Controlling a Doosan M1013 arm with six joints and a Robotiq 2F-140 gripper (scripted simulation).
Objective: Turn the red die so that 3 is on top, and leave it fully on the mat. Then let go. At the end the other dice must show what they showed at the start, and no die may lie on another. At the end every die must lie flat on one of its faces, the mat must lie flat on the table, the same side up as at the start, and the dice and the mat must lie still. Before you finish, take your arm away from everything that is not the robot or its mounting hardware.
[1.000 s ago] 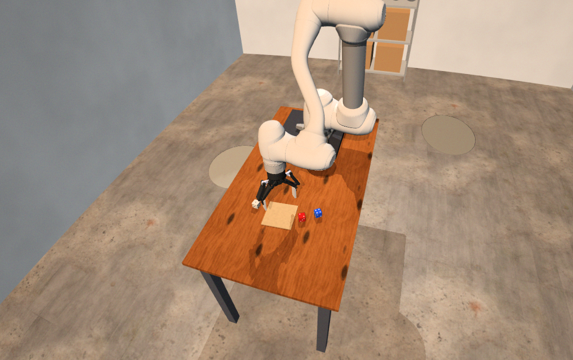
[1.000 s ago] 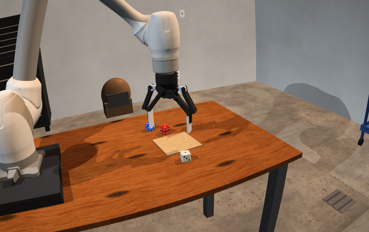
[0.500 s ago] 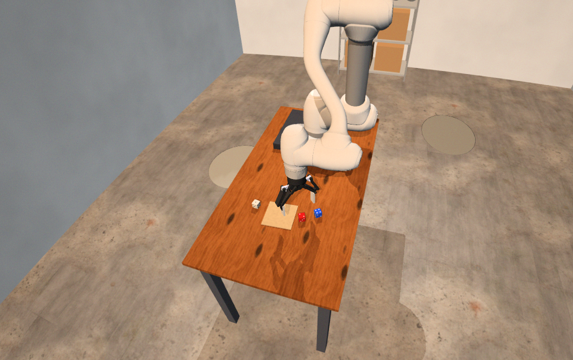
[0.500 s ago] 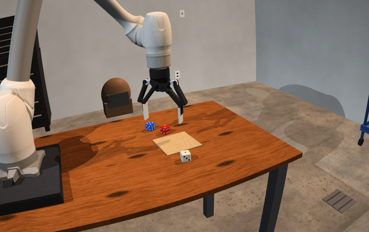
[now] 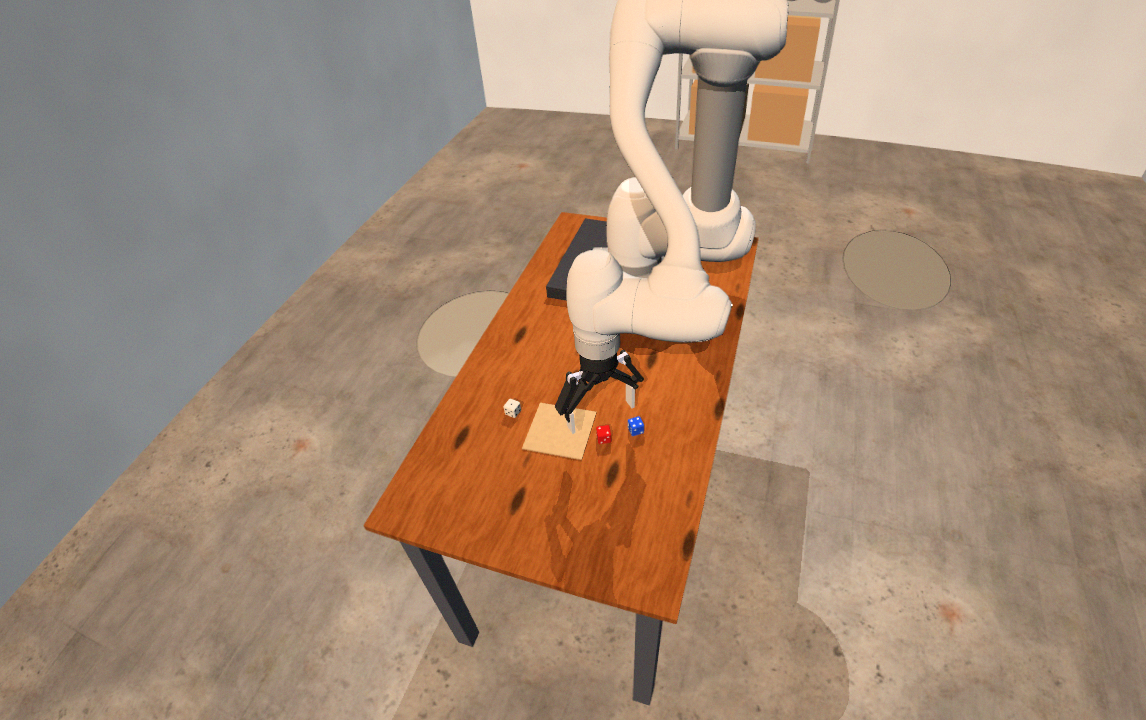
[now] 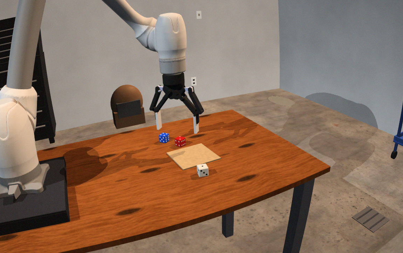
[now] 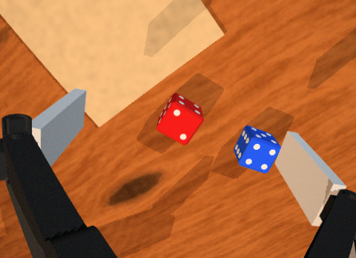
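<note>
My gripper is now 60 mm above the red die, 10 mm to the right of it and 10 mm short of it. Also, from my hand: tan mat: 100 mm to the right, 70 mm below, 30 mm ahead; white die: 220 mm to the right, 60 mm below, 20 mm ahead; blue die: 70 mm to the left, 60 mm below, 40 mm behind.
</note>
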